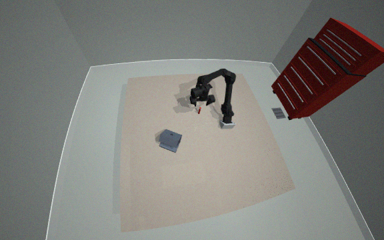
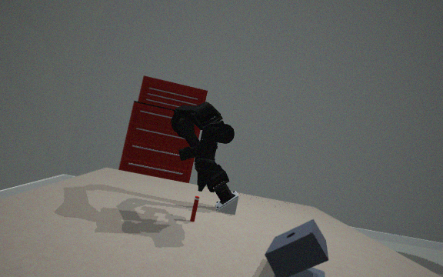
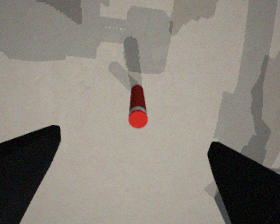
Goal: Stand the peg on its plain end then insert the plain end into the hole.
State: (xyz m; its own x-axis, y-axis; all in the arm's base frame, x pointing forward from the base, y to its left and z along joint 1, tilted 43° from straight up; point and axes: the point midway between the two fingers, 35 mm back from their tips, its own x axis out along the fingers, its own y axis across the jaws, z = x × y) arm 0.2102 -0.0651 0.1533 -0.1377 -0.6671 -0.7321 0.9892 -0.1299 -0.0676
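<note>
Right now the red peg is 5 cm below my gripper tip. The rest, counted from my gripper tip: grey sloped panel: 27 cm ahead, 21 cm to the left, 4 cm below.
</note>
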